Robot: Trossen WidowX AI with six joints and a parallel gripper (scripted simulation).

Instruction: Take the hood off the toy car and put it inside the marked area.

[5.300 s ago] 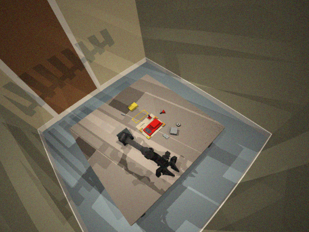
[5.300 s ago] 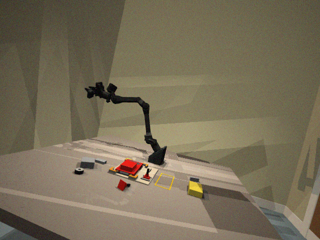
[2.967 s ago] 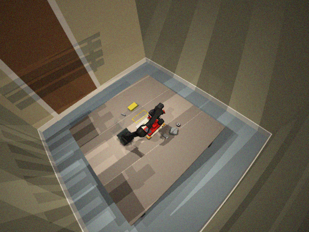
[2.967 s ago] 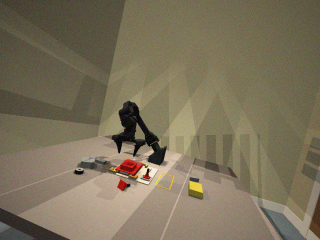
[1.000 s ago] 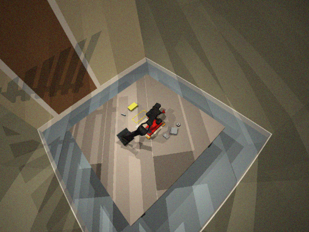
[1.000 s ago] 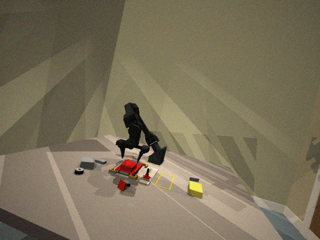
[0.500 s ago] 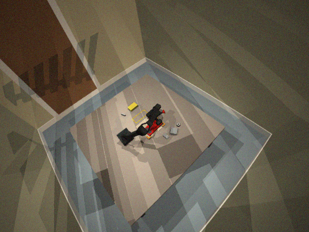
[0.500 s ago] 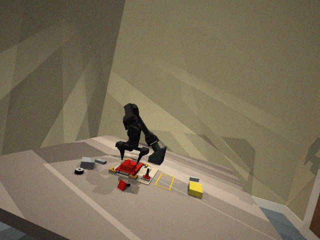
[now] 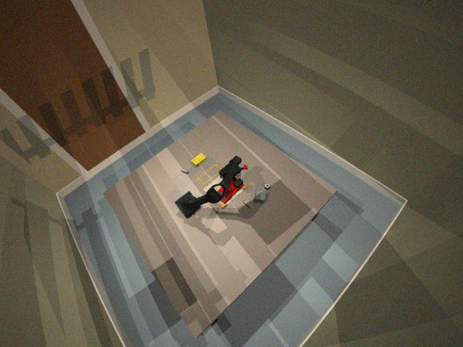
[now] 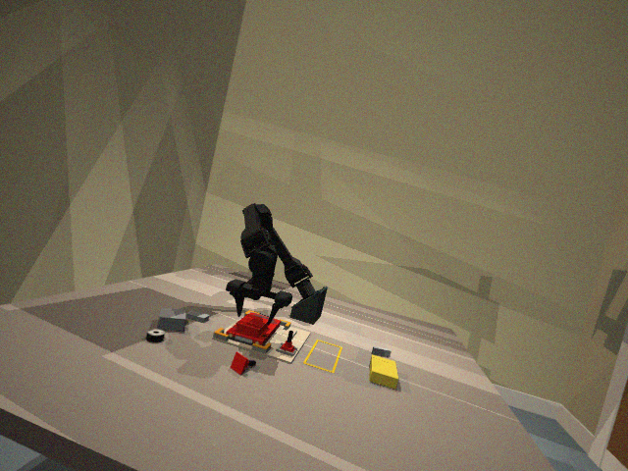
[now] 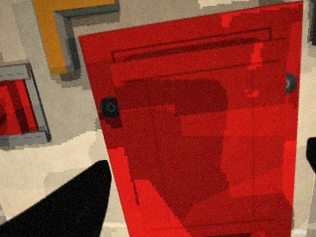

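Right now my gripper tip is 10 mm above the red hood. The rest, counted from my gripper tip: yellow block: 380 mm to the left, 60 mm behind, 40 mm below; black wheel: 190 mm ahead, 170 mm to the right, 40 mm below.
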